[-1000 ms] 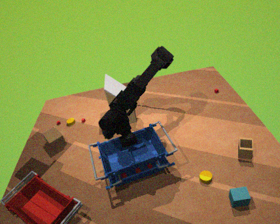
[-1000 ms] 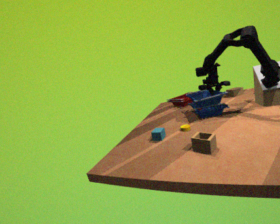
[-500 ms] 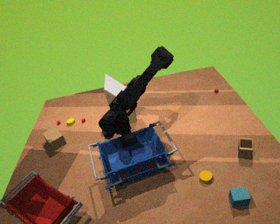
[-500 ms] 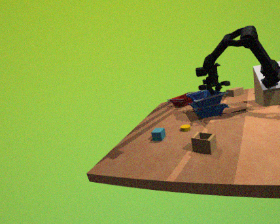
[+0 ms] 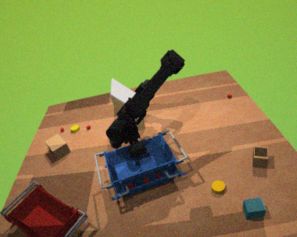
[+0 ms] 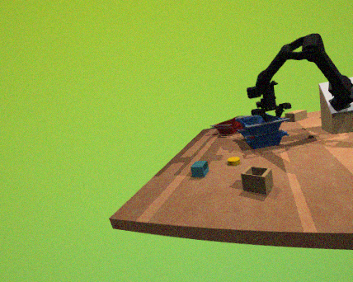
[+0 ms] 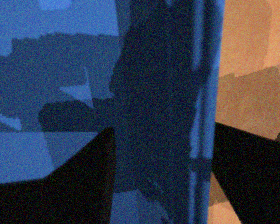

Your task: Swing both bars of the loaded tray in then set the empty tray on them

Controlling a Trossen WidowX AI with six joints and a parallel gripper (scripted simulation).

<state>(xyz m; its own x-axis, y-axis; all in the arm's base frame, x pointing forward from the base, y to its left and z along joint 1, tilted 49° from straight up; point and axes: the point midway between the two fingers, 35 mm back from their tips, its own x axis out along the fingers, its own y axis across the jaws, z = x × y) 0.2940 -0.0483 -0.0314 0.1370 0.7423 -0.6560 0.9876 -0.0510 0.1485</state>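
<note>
Now: the blue tray 7 cm ahead of my gripper tip and 3 cm above it. The rest, counted from my gripper tip: brown box (18 cm ahead, 47 cm to the left, 6 cm below); then tan block (27 cm behind, 39 cm to the right, 5 cm below); then teal cube (37 cm ahead, 32 cm to the left, 6 cm below).
</note>
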